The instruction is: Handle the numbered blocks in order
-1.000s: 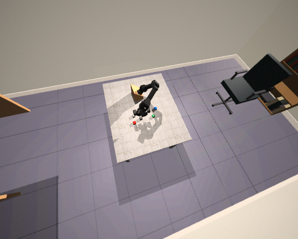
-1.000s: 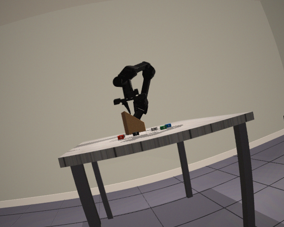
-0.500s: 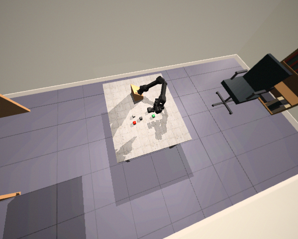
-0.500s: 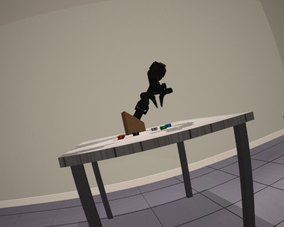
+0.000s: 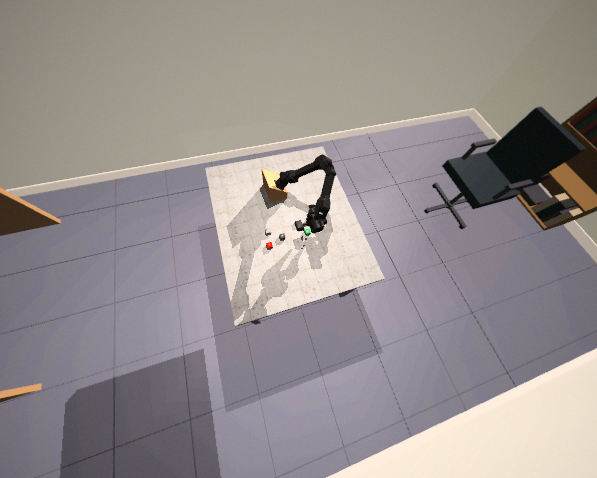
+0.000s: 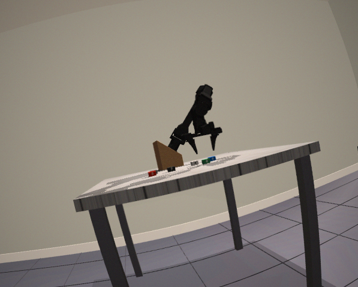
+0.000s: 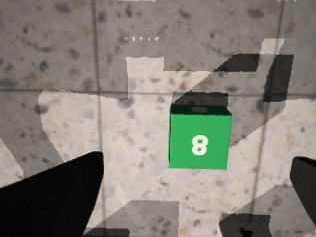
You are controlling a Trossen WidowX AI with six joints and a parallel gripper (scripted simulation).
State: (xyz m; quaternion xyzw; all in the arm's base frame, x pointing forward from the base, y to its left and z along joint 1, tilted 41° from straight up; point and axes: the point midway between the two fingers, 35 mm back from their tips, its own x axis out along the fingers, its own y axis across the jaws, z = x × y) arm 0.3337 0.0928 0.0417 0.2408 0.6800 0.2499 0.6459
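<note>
My gripper tip is now 4 cm above the green block and 1 cm to the left of it. From my gripper tip the other things lie so: blue block: 10 cm behind, 5 cm to the left, 4 cm below; dark block: 17 cm to the right, 4 cm below, 2 cm behind; white block: 9 cm behind, 4 cm to the right, 4 cm below.
</note>
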